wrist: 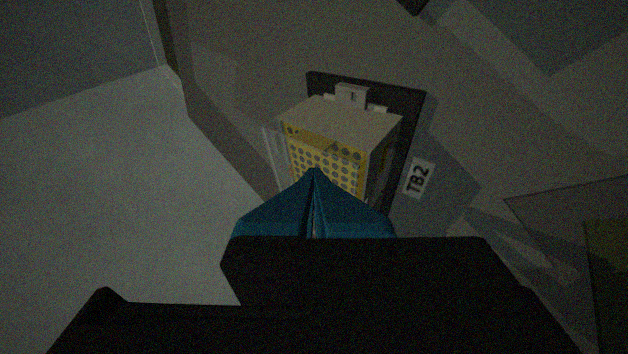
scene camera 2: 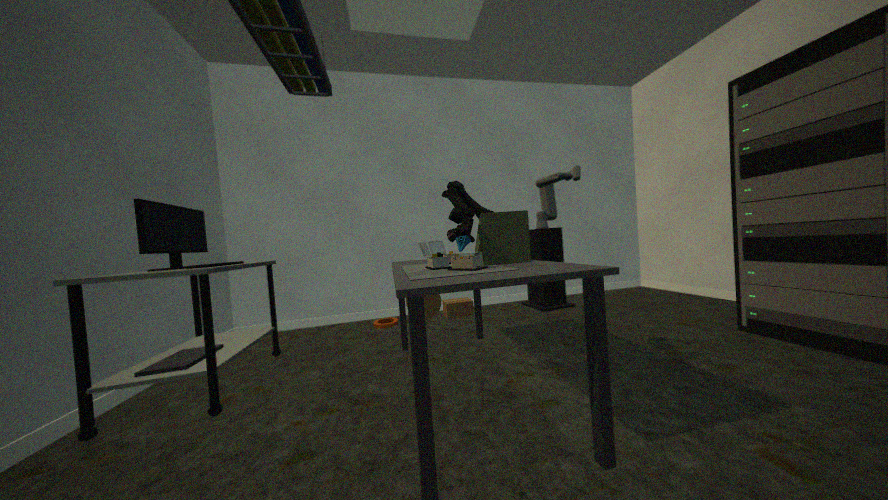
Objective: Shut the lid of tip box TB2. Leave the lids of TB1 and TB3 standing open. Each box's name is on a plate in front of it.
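Places are measured from the arm's base along level axes (x right, y back, z down), in metres.
Pixels of known places: gripper, fingertip midpoint: (wrist: 313,175) (scene camera 2: 460,251); arm's base at its link origin: (scene camera 2: 496,232).
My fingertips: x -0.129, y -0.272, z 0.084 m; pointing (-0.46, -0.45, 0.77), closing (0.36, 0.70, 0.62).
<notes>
Ahead of a thing's pixels: the offset from my fingertips to its top centre. "*": to the spot under its first point. Level surfaces: height alone.
Tip box TB2 @(dz +0.008, dx -0.040, dy +0.021 m) (wrist: 342,122) is a cream box with a yellow tip rack, in a dark base, in the wrist view. Its name plate @(* dz +0.083, dx -0.007, dy +0.066 m) (wrist: 419,177) lies beside it. Part of its clear lid @(* dz +0.008, dx -0.037, dy -0.036 m) (wrist: 274,157) shows as a thin pane along the box's left side; the fingers hide the rest, and its exact angle is unclear. My gripper (wrist: 313,175) (scene camera 2: 461,249) is shut and empty, its blue fingertips over the rack. In the scene view, two pale boxes @(* dz +0.047, dx +0.093, dy -0.087 m) (scene camera 2: 438,261) @(* dz +0.041, dx -0.098, dy -0.007 m) (scene camera 2: 467,260) stand on the table, with clear lids @(* dz -0.008, dx +0.427, dy -0.013 m) (scene camera 2: 434,249) upright behind the left one. Their names are unreadable there.
A green panel (scene camera 2: 504,237) stands on the grey table @(dz +0.088 m) (scene camera 2: 546,269), close to the right of the arm and boxes. A grey arm (scene camera 2: 547,200) on a black pedestal (scene camera 2: 547,245) stands behind. A desk with a monitor (scene camera 2: 170,226) is at the left.
</notes>
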